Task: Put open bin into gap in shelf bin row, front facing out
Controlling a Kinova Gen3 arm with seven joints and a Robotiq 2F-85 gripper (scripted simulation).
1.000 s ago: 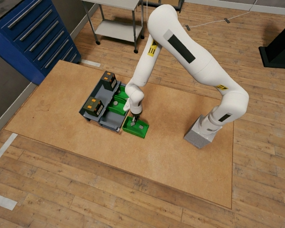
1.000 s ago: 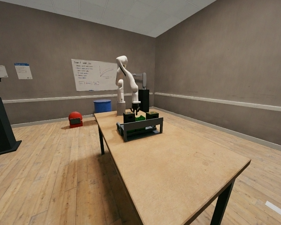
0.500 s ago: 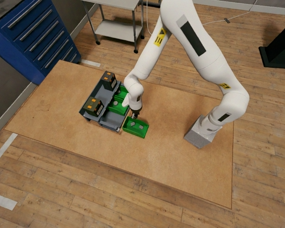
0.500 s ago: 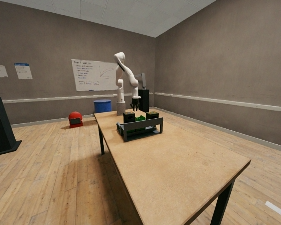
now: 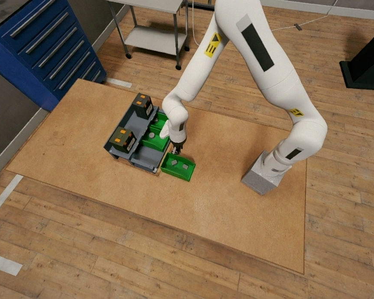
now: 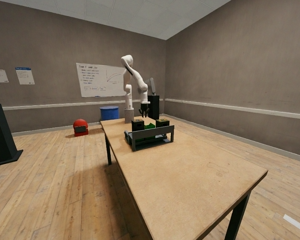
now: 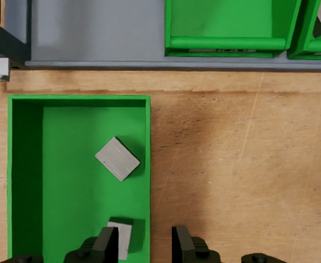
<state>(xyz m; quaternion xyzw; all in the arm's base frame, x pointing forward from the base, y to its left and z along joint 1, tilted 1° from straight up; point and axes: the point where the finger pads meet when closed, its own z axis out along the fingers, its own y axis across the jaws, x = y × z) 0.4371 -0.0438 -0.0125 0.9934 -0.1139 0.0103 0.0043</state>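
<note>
Right now my hand is 4 cm short of the grey part, 2 cm to the right of it and 16 cm above it. Also, from my hand: grey shelf: 21 cm ahead, 12 cm to the right, 11 cm below.
</note>
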